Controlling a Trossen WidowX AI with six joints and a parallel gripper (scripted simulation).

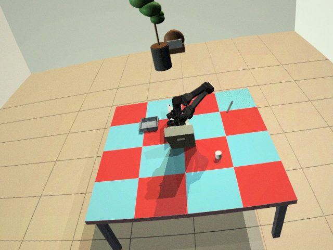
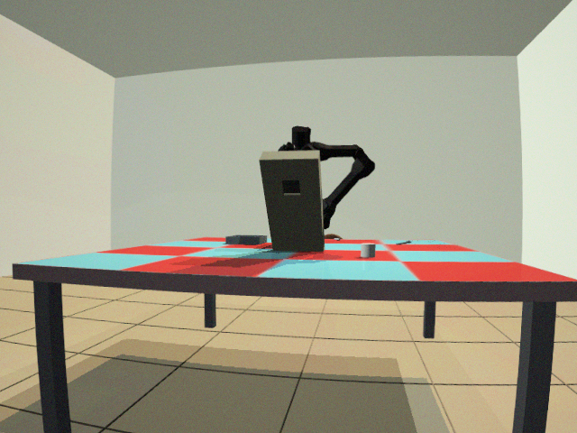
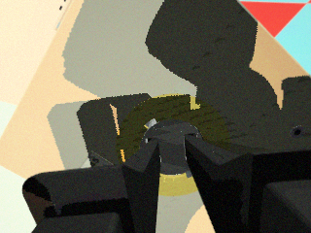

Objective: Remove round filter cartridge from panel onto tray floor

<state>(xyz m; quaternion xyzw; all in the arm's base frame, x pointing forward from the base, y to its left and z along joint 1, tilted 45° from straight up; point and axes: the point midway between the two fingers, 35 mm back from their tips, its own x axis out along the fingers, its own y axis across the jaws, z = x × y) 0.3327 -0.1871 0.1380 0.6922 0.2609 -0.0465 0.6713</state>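
Now: gripper tip 10 mm short of the round filter cartridge and 10 mm above it. Also, from my gripper tip: grey tray: 470 mm behind, 240 mm to the right, 230 mm below; then beige service panel: 40 mm behind, 10 mm to the left, 80 mm below.
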